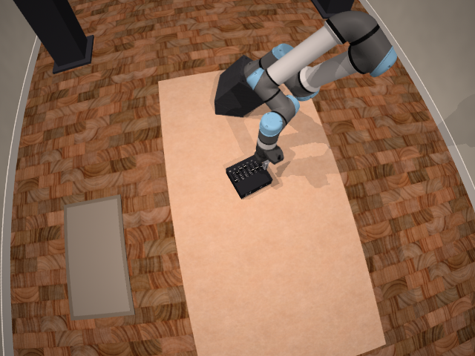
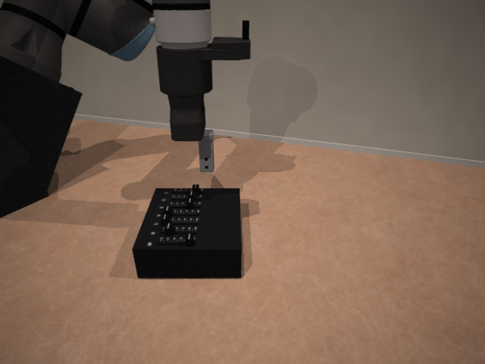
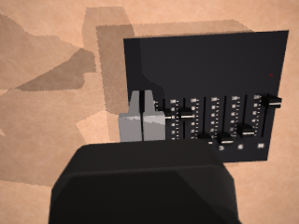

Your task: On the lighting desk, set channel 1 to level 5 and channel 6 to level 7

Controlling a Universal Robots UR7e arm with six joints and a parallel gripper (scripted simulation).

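Right now the channel 1 fader cap is 50 mm below my hand, 20 mm behind it and 10 mm to the right of it. From my hand the other things lie so: channel 2 fader cap (50 mm below, 30 mm to the right, 20 mm behind); channel 4 fader cap (80 mm to the right, 50 mm below, 40 mm behind); channel 3 fader cap (50 mm to the right, 50 mm below, 10 mm behind).
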